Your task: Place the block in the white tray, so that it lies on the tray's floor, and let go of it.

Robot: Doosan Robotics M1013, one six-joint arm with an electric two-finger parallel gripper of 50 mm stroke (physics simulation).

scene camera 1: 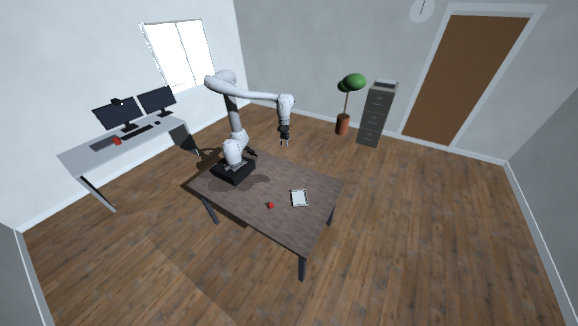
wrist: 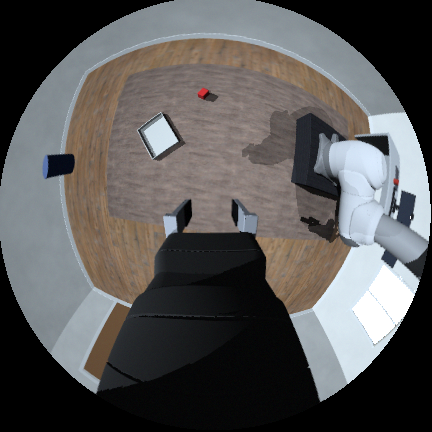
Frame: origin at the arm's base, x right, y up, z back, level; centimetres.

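Seen in the pictures: gripper, fingertip midpoint: (scene camera 1: 284, 145) (wrist: 211, 207); arm's base, origin of the base link: (scene camera 1: 235, 164) (wrist: 328, 160).
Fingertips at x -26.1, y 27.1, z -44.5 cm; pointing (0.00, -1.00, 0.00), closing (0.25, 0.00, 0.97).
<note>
Offsets run from my fingertips to a thing's top centre. Level surfaces: height alone.
A small red block @(dx +37.1, dy -34.1, dz -13.9 cm) (scene camera 1: 270, 205) (wrist: 203, 93) lies on the brown table @(dy -37.4 cm) (scene camera 1: 320, 185) (wrist: 225, 175), apart from the tray. The white tray @(dx +15.0, dy -35.4, dz -28.2 cm) (scene camera 1: 299, 198) (wrist: 160, 136) lies flat on the table, with a pale floor and thin dark-edged walls; no block shows inside it. My gripper (scene camera 1: 284, 144) (wrist: 211, 207) is open and empty, pointing down. It hangs high, near the far long edge of the table in the scene view, well away from the block and the tray.
The arm's black base block (scene camera 1: 234, 172) (wrist: 307, 150) stands at one end of the table. A side desk (scene camera 1: 85, 162) with monitors stands by the window wall. A plant (scene camera 1: 342, 124) and a grey filing cabinet (scene camera 1: 376, 117) stand against the back wall.
</note>
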